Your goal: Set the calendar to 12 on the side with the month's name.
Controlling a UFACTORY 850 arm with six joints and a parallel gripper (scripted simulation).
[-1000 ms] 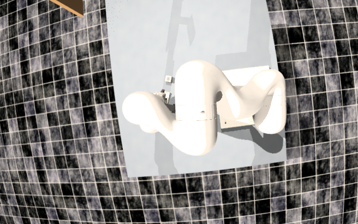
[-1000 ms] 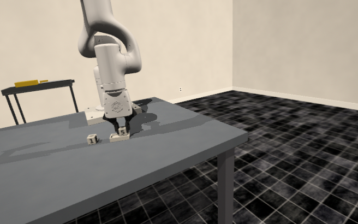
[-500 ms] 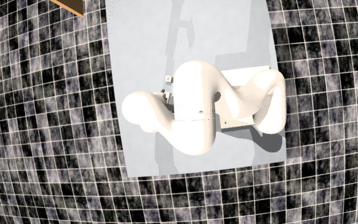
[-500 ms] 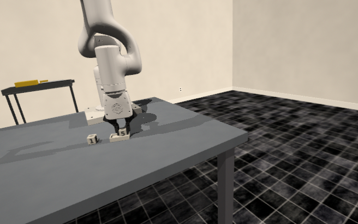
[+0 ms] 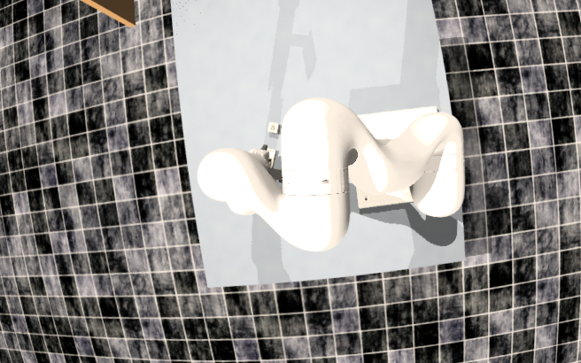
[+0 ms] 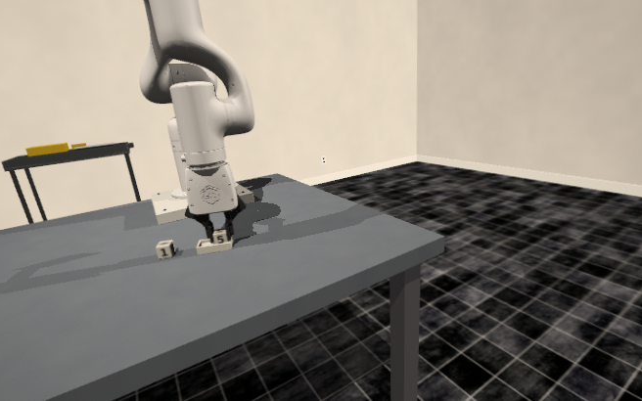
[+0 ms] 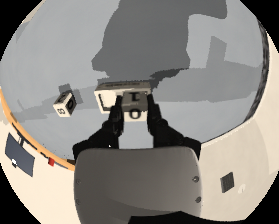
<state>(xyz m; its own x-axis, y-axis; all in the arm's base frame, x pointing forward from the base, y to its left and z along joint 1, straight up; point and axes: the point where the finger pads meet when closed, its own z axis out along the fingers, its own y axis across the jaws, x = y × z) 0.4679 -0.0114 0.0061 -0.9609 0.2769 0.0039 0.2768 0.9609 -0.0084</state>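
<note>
Now: the calendar tray 3 cm below my hand, 2 cm to the right of it and 1 cm behind it.
</note>
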